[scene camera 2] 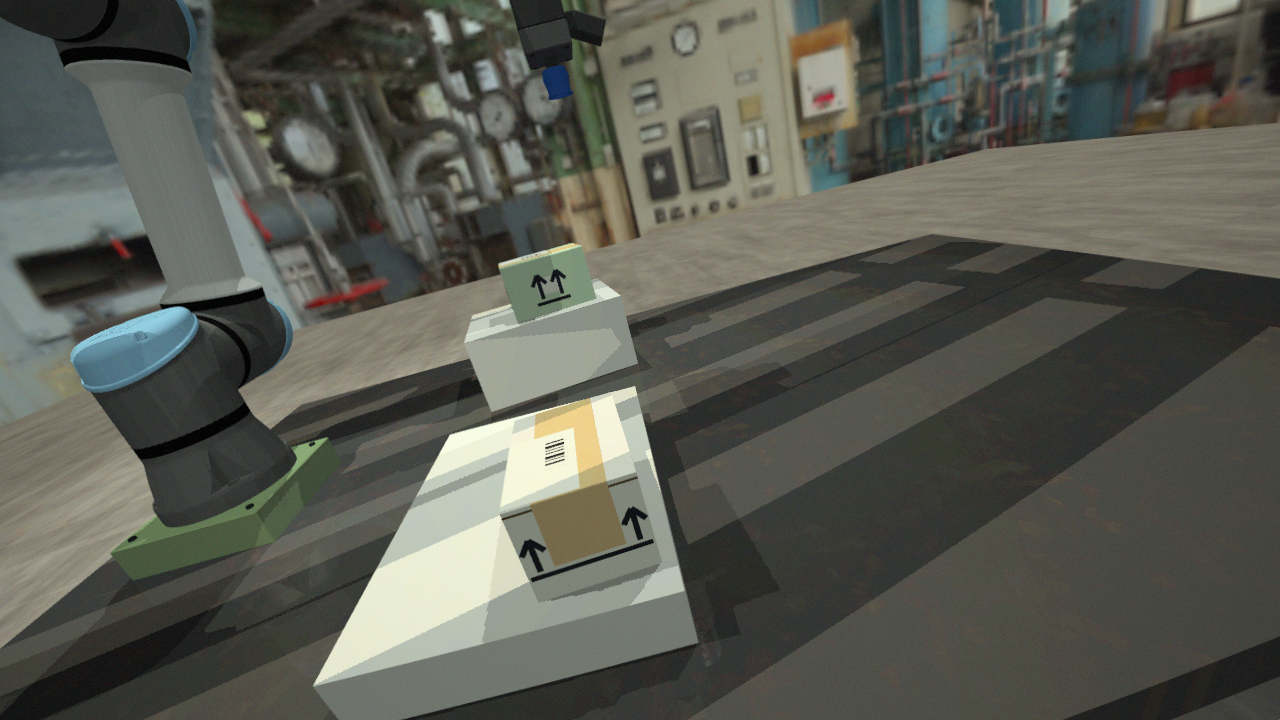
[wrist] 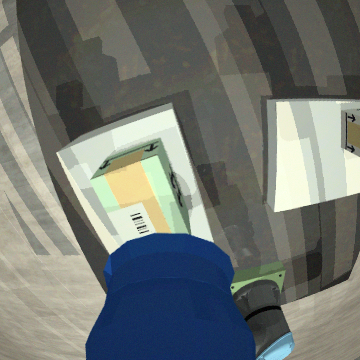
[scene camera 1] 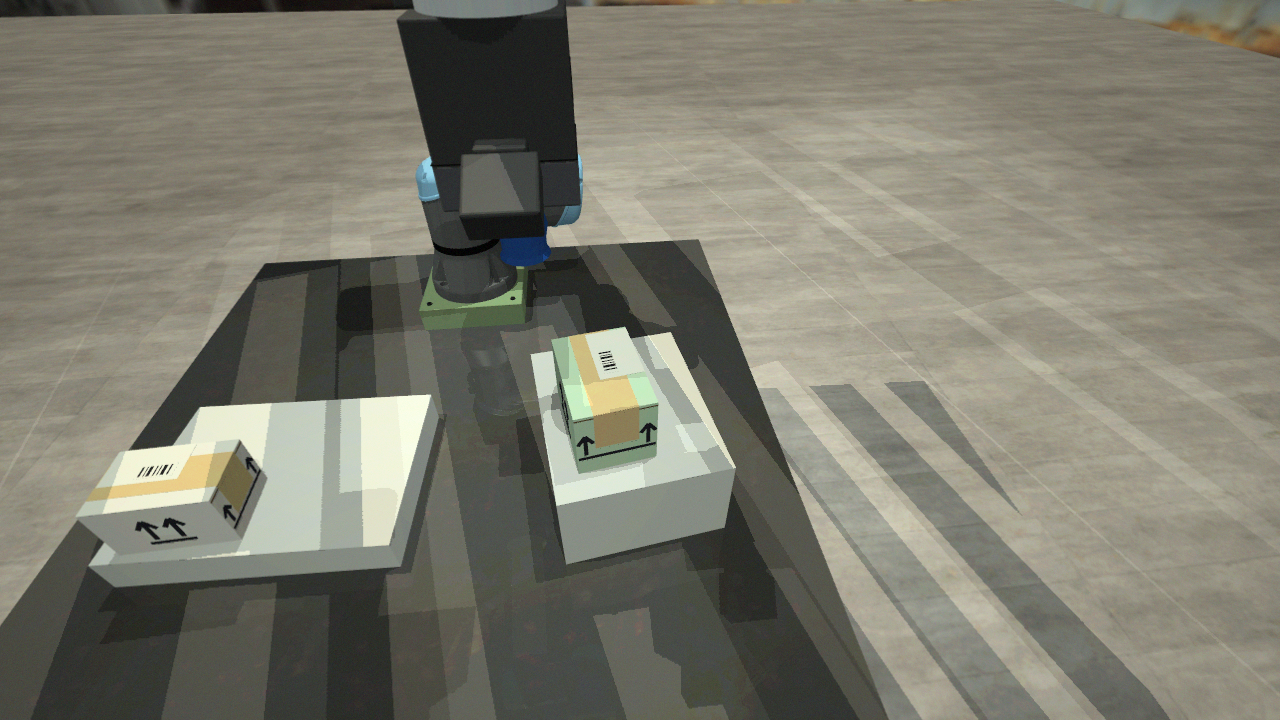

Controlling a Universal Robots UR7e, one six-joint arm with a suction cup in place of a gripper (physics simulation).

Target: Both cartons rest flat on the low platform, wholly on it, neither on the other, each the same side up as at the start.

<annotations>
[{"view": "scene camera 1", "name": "suction cup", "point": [528, 251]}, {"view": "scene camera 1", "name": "low white platform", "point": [344, 476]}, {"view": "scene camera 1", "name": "tall white block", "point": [685, 490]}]
</annotations>
